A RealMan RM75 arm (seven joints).
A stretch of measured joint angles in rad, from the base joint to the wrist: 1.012 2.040 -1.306 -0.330 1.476 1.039 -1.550; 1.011 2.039 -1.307 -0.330 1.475 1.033 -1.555; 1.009 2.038 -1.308 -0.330 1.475 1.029 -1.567; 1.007 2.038 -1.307 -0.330 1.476 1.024 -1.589; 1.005 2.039 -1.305 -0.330 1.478 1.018 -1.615; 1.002 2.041 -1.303 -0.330 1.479 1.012 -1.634; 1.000 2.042 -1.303 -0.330 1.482 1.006 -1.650; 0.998 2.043 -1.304 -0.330 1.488 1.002 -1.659; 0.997 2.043 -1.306 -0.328 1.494 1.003 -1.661; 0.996 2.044 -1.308 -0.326 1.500 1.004 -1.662; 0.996 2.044 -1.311 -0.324 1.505 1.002 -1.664; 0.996 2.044 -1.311 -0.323 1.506 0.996 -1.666; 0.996 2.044 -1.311 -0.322 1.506 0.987 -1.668; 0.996 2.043 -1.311 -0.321 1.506 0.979 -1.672; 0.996 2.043 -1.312 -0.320 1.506 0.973 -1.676
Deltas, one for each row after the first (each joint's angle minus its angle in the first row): -0.001 -0.001 -0.001 0.000 -0.001 -0.006 -0.005; -0.003 -0.002 -0.002 0.000 -0.001 -0.010 -0.017; -0.005 -0.002 -0.001 0.000 0.000 -0.015 -0.039; -0.007 -0.001 0.001 0.000 0.002 -0.021 -0.065; -0.010 0.001 0.003 0.000 0.003 -0.027 -0.084; -0.012 0.002 0.003 0.000 0.006 -0.033 -0.100; -0.014 0.003 0.002 0.000 0.012 -0.037 -0.109; -0.015 0.003 0.000 0.002 0.018 -0.036 -0.111; -0.016 0.004 -0.002 0.004 0.024 -0.035 -0.112; -0.016 0.004 -0.005 0.006 0.029 -0.037 -0.114; -0.016 0.004 -0.005 0.007 0.030 -0.043 -0.116; -0.016 0.004 -0.005 0.008 0.030 -0.052 -0.118; -0.016 0.003 -0.005 0.009 0.030 -0.060 -0.122; -0.016 0.003 -0.006 0.010 0.030 -0.066 -0.126
